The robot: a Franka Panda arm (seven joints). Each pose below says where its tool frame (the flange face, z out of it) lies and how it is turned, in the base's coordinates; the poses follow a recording.
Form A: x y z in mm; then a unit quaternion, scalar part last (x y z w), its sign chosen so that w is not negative.
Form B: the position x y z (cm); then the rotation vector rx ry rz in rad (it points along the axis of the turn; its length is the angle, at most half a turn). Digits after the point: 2 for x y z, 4 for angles.
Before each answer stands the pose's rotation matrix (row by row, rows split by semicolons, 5 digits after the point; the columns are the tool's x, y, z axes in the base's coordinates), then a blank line. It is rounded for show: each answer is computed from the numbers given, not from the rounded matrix.
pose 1, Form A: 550.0 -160.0 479.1 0.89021 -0.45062 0.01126 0.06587
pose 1, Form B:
0.59363 -0.80378 -0.03932; -0.80081 -0.58520 -0.12742; 0.07941 0.10713 -0.99107

55.00 -16.00 47.91 2.6852 -1.3592 0.0340
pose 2, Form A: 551.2 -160.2 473.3 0.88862 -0.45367 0.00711 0.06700
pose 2, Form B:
0.58827 -0.80723 -0.04816; -0.80533 -0.57939 -0.12553; 0.07343 0.11262 -0.99092

55.12 -16.02 47.33 2.6785 -1.3675 0.0214
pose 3, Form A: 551.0 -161.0 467.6 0.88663 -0.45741 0.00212 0.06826
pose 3, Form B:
0.58154 -0.81140 -0.05869; -0.81082 -0.57223 -0.12298; 0.06620 0.11910 -0.99067

55.10 -16.10 46.76 2.6705 -1.3777 0.0064
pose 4, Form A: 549.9 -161.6 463.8 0.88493 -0.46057 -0.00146 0.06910
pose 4, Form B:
0.57575 -0.81494 -0.06623; -0.81534 -0.56620 -0.12095; 0.06107 0.12364 -0.99045

54.99 -16.16 46.38 2.6641 -1.3865 -0.0044
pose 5, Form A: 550.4 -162.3 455.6 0.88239 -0.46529 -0.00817 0.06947
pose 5, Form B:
0.56688 -0.82000 -0.07907; -0.82227 -0.55736 -0.11500; 0.05023 0.13020 -0.99021

55.04 -16.23 45.56 2.6558 -1.4004 -0.0246
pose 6, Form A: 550.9 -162.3 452.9 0.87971 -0.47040 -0.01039 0.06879
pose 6, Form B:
0.55723 -0.82620 -0.08300; -0.82906 -0.54799 -0.11125; 0.04644 0.13080 -0.99032

55.09 -16.23 45.29 2.6488 -1.4164 -0.0313
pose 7, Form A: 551.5 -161.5 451.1 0.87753 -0.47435 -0.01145 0.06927
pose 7, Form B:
0.54972 -0.83093 -0.08581; -0.83410 -0.54039 -0.11071; 0.04562 0.13244 -0.99014

55.15 -16.15 45.11 2.6415 -1.4279 -0.0345
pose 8, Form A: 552.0 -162.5 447.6 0.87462 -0.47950 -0.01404 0.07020
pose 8, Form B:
0.53977 -0.83678 -0.09188; -0.84073 -0.53031 -0.10933; 0.04276 0.13626 -0.98975

55.20 -16.25 44.76 2.6313 -1.4426 -0.0422
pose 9, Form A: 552.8 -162.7 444.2 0.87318 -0.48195 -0.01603 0.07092
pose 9, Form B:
0.53494 -0.83938 -0.09635; -0.84393 -0.52539 -0.10840; 0.04037 0.13930 -0.98943

55.28 -16.27 44.42 2.6258 -1.4493 -0.0482
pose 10, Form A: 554.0 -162.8 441.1 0.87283 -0.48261 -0.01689 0.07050
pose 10, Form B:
0.53360 -0.84009 -0.09753; -0.84485 -0.52423 -0.10677; 0.03856 0.13937 -0.98949

55.40 -16.28 44.11 2.6254 -1.4517 -0.0508
